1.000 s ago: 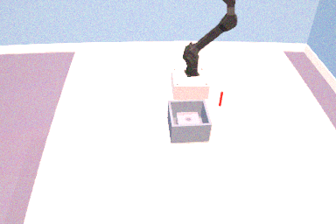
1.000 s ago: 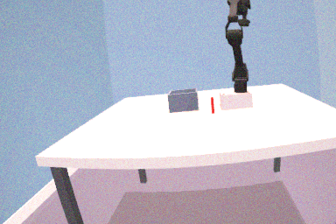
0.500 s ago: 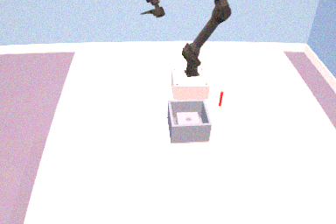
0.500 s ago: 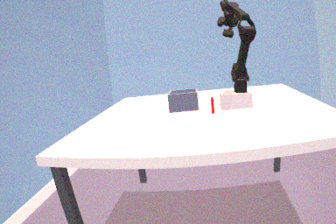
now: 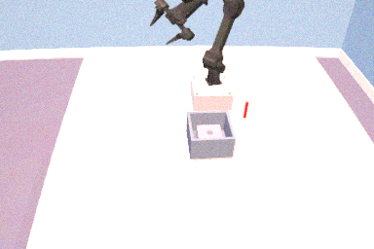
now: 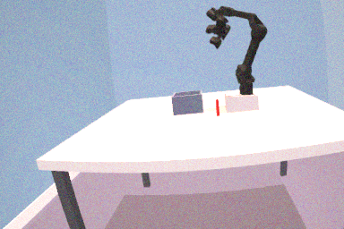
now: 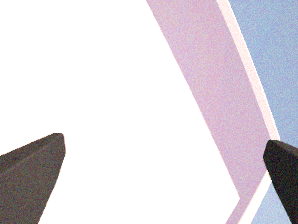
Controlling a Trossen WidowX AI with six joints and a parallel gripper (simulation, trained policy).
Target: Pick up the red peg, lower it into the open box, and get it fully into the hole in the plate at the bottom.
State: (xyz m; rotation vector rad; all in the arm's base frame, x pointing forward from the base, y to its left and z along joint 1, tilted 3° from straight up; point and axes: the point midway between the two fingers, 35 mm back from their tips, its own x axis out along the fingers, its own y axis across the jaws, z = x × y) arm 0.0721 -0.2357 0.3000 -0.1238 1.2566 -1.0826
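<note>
My gripper tip is now 130 mm short of the red peg, 340 mm to the right of it and 310 mm above it. The rest, counted from my gripper tip: grey box: 250 mm ahead, 140 mm to the left, 330 mm below; then plate: 250 mm ahead, 140 mm to the left, 310 mm below.
</note>
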